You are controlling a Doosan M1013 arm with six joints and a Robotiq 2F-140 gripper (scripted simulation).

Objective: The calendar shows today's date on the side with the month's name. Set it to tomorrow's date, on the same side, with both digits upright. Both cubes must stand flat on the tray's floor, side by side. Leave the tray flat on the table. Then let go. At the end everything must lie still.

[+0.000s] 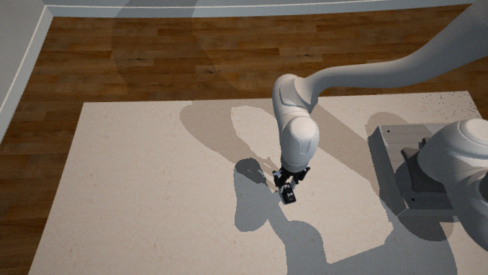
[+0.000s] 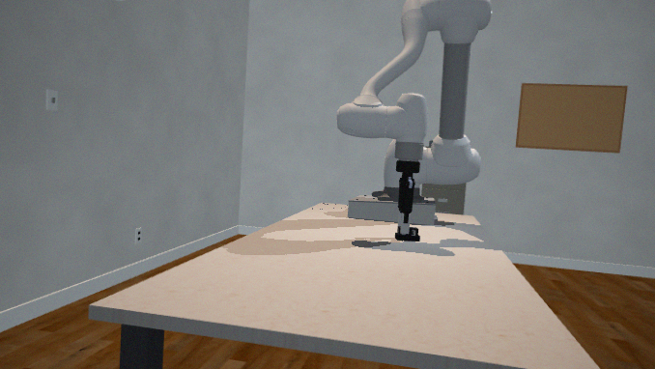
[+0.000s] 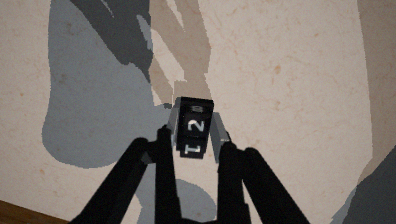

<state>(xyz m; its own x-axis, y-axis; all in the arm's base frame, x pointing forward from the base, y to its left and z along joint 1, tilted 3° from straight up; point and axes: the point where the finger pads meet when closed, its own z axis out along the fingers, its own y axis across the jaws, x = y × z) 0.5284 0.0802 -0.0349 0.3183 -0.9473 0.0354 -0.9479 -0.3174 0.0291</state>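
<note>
My hand is 3 cm above the black cube. From my hand the other things lie so: black tray (5 cm below, 1 cm to the left, 1 cm behind).
</note>
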